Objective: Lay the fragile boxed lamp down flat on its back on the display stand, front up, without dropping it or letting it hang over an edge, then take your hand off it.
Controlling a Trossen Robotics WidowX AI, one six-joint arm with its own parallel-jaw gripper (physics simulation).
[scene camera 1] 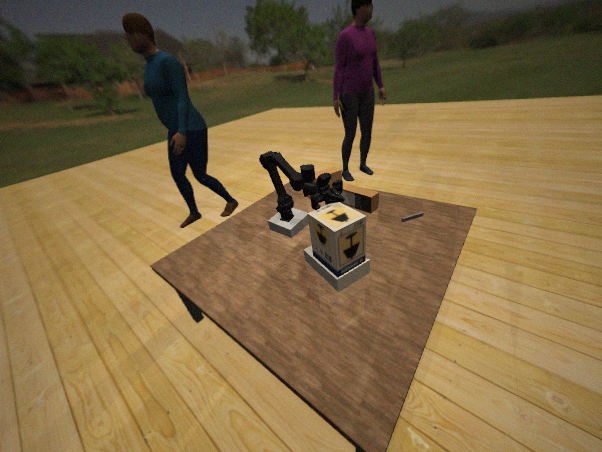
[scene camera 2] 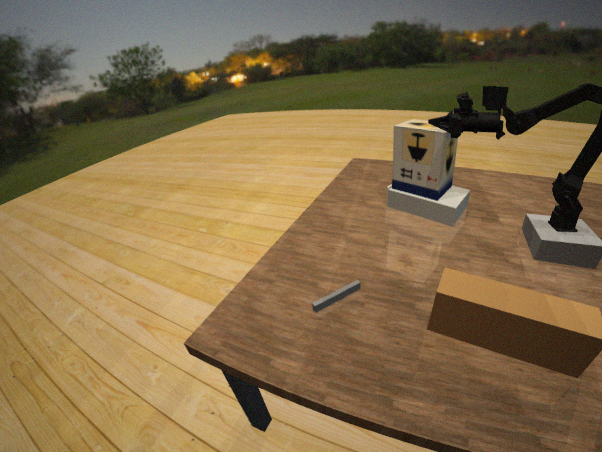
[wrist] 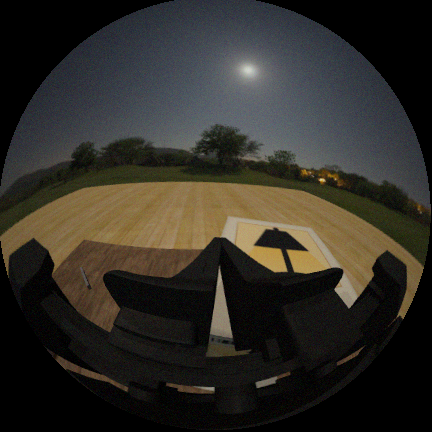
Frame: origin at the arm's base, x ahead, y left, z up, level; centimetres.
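Seen in the pictures: gripper, between the fingertips: (scene camera 1: 344,200) (scene camera 2: 428,121) (wrist: 218,242); arm's base, origin of its link: (scene camera 1: 287,217) (scene camera 2: 562,226).
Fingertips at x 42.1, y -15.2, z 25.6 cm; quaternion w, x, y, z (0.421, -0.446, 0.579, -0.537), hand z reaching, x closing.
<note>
Pixels of each thing's middle, then the offset from my fingertips to it. Level surfaces: height alone.
- boxed lamp, middle of its body: (wrist: 257,308) (scene camera 2: 425,157) (scene camera 1: 337,237) dy -7.4, dx -0.7, dz -14.0 cm
- brown table, height of its surface: dz -32.2 cm
- long brown block, middle of its body: (scene camera 2: 508,320) (scene camera 1: 354,196) dy +52.2, dx -13.8, dz -26.7 cm
- thin grey bar, middle of its body: (scene camera 2: 337,295) (wrist: 84,276) (scene camera 1: 412,216) dy +45.1, dx +22.0, dz -31.1 cm
The boxed lamp (scene camera 1: 338,240) (scene camera 2: 422,157) (wrist: 280,250), a tall white box with lamp pictures and a dark blue band at its foot, stands upright on the pale display stand (scene camera 1: 336,281) (scene camera 2: 425,208). The lamp pictures on its visible sides are upside down. I cannot tell which face is the front. My gripper (scene camera 1: 341,199) (scene camera 2: 431,121) (wrist: 218,242) is shut and empty. It is level, with its tips at the height of the box's top, over or beside the top edge on the arm's side. Whether they touch the box is unclear.
The brown table (scene camera 1: 310,325) (scene camera 2: 280,340) (wrist: 125,265) also bears a long brown block (scene camera 1: 369,199) (scene camera 2: 515,320) near the arm's white base (scene camera 1: 287,228) (scene camera 2: 562,245), and a thin grey bar (scene camera 1: 412,217) (scene camera 2: 336,296) (wrist: 85,278). Two people stand on the wooden deck behind the table in scene camera 1.
</note>
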